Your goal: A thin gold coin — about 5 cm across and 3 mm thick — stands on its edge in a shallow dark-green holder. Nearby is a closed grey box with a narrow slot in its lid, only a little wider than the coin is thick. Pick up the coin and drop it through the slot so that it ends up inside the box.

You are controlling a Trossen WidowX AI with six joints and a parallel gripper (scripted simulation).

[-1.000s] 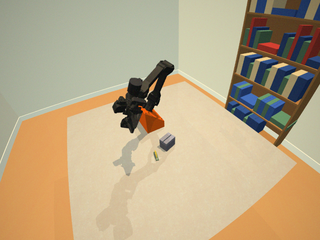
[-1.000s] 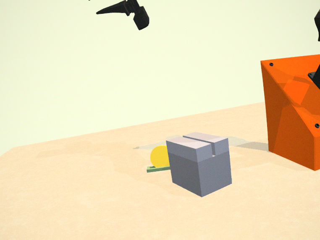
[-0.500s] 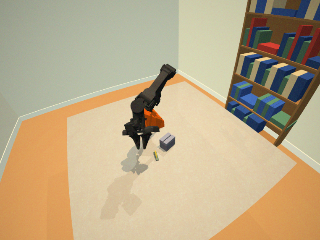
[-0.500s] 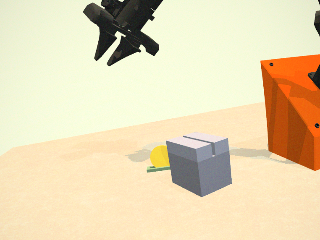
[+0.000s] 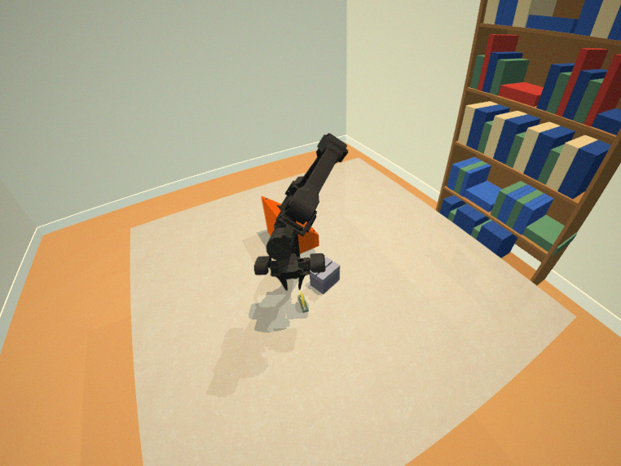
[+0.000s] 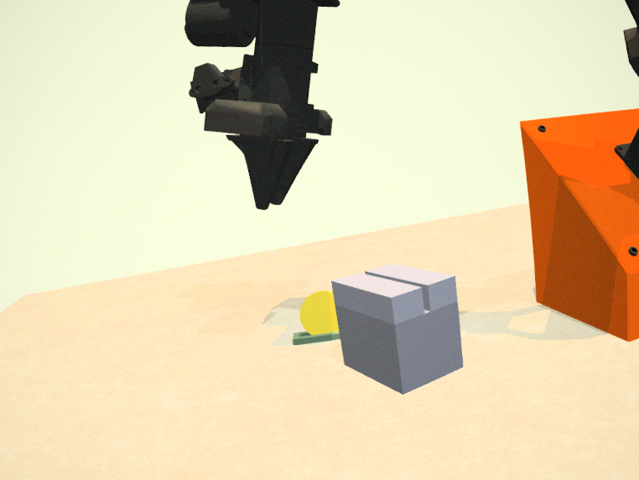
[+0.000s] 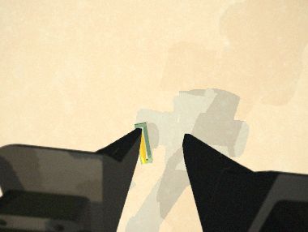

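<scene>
Now: the coin 11 cm below my gripper tip, 4 cm to the left of it and 3 cm behind it.
</scene>
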